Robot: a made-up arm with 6 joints.
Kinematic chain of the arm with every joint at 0, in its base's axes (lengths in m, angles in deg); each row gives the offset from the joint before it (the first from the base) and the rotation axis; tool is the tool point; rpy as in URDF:
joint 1: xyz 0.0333 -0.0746 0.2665 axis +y
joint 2: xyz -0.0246 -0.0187 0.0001 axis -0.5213 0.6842 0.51
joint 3: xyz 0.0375 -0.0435 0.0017 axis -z
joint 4: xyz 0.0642 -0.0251 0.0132 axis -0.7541 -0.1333 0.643
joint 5: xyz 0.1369 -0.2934 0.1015 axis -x
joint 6: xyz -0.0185 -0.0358 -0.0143 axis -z
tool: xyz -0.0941 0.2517 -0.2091 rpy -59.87 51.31 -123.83
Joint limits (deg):
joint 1: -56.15..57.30
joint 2: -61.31..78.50
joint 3: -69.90..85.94
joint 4: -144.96..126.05
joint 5: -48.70..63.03
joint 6: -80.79..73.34
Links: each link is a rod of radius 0.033 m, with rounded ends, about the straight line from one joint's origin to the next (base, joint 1, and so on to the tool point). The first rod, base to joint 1, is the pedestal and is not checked.
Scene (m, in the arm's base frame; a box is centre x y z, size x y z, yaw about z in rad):
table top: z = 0
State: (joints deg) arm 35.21 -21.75 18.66 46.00 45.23 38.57
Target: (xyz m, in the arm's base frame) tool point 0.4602 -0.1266 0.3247
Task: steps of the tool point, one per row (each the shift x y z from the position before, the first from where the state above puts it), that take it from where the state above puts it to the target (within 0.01 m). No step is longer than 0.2 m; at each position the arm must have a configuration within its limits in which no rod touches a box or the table.
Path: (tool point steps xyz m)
1: 0.1468 0.1212 0.0400
2: 0.0797 0.1532 0.0793
3: 0.0014 0.1613 0.0860

